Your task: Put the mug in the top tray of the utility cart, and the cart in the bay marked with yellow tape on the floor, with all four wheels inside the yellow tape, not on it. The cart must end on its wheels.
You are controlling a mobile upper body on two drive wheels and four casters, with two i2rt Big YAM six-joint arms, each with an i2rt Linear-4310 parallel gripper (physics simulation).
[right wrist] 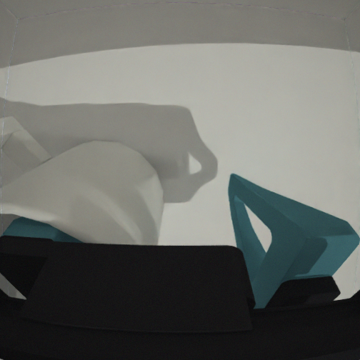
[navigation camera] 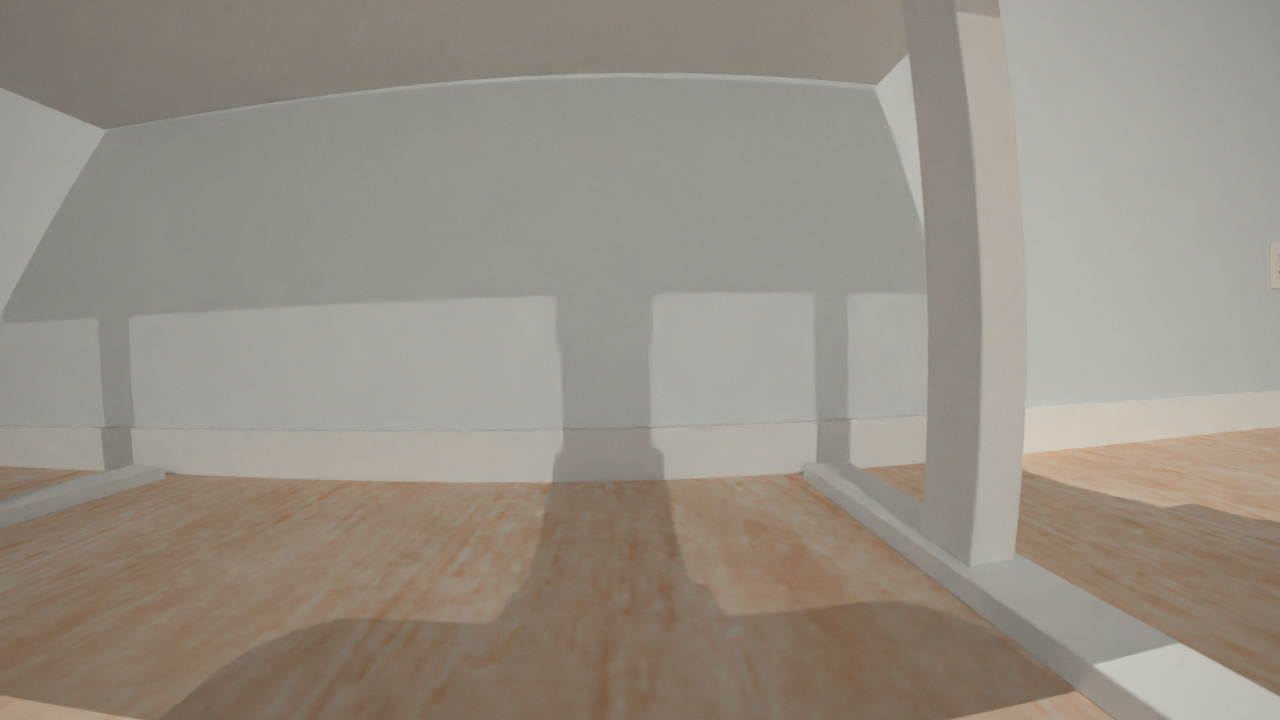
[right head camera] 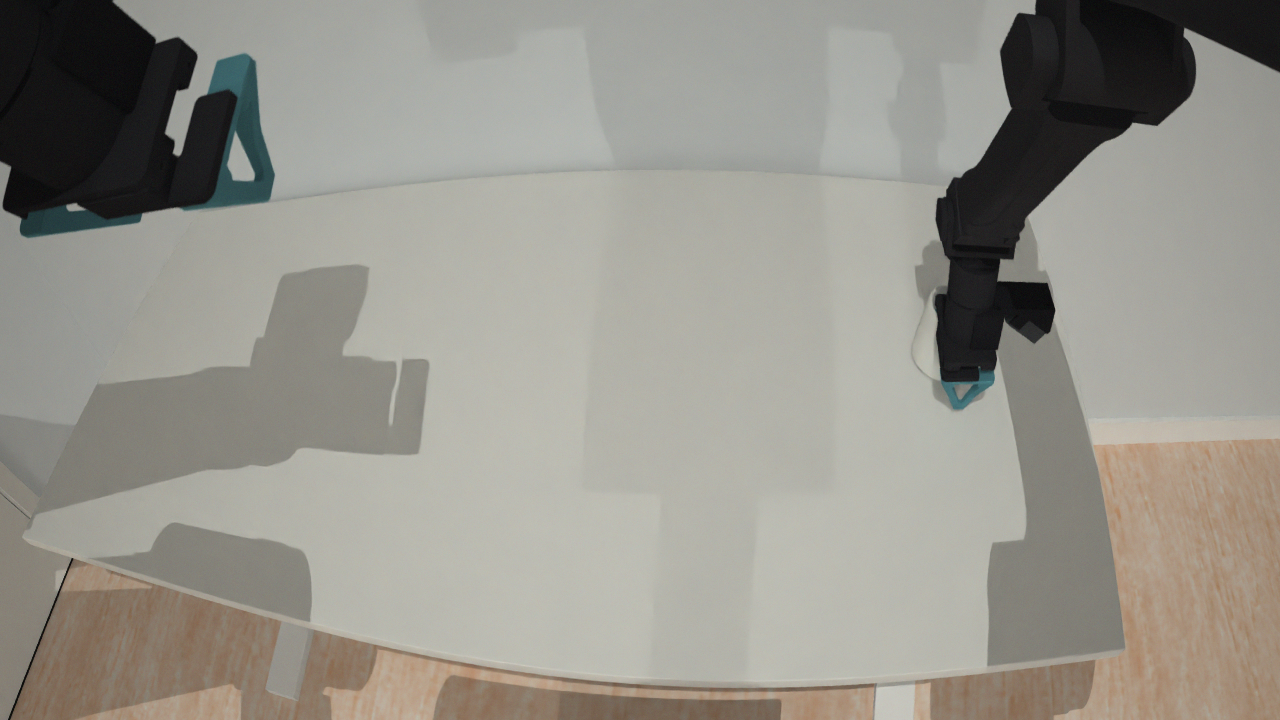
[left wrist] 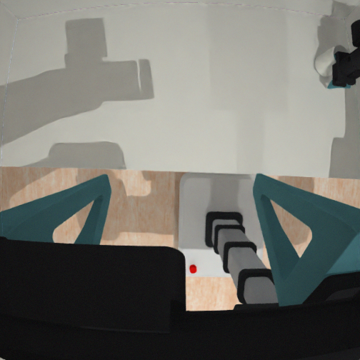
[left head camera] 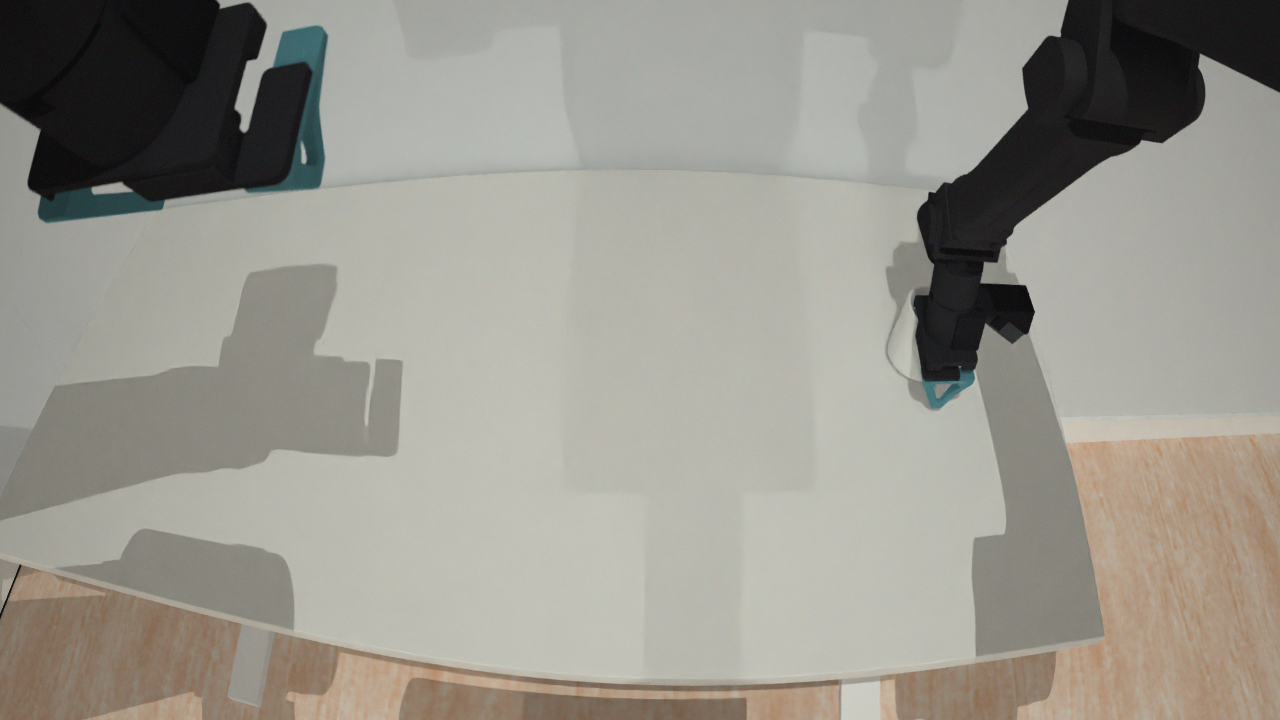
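The white mug lies tipped on its side near the right end of the white table. It also shows in the right head view and the left wrist view. My right gripper points down right beside it, fingers half closed. In the right wrist view the mug covers one finger, and bare table shows between it and the other teal finger. My left gripper is wide open and empty, raised over the table's far left edge.
The table's right edge lies close to the mug, with wooden floor beyond. A grey wall runs behind the table. In the navigation view a white table leg and its foot rail stand at the right over wooden floor.
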